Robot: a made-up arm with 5 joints. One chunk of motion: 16 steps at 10 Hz.
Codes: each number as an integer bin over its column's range. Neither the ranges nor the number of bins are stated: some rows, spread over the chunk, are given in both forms.
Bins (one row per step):
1: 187 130 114 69 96
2: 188 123 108 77 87
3: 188 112 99 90 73
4: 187 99 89 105 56
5: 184 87 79 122 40
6: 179 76 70 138 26
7: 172 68 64 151 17
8: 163 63 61 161 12
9: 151 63 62 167 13
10: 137 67 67 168 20
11: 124 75 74 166 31
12: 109 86 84 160 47
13: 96 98 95 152 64
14: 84 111 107 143 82
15: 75 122 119 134 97
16: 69 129 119 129 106
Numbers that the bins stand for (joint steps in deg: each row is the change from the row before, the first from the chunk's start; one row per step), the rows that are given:
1: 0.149 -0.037 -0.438 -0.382 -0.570
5: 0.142 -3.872 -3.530 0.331 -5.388
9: 0.059 -6.012 -5.032 0.936 -7.711
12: -0.046 -3.961 -3.088 0.842 -4.786
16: -0.147 -0.126 0.004 0.425 0.290
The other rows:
2: 0.152 -0.661 -0.968 -0.274 -1.345
3: 0.152 -1.642 -1.763 -0.099 -2.549
4: 0.149 -2.802 -2.647 0.102 -4.012
6: 0.129 -4.853 -4.325 0.546 -6.593
7: 0.112 -5.566 -4.855 0.721 -7.367
8: 0.089 -6.012 -5.120 0.856 -7.798
10: 0.024 -5.655 -4.590 0.950 -7.109
11: -0.009 -4.942 -3.972 0.923 -6.163
13: -0.079 -2.891 -2.116 0.735 -3.323
14: -0.109 -1.731 -1.056 0.613 -1.775
15: -0.132 -0.750 0.004 0.492 -0.484

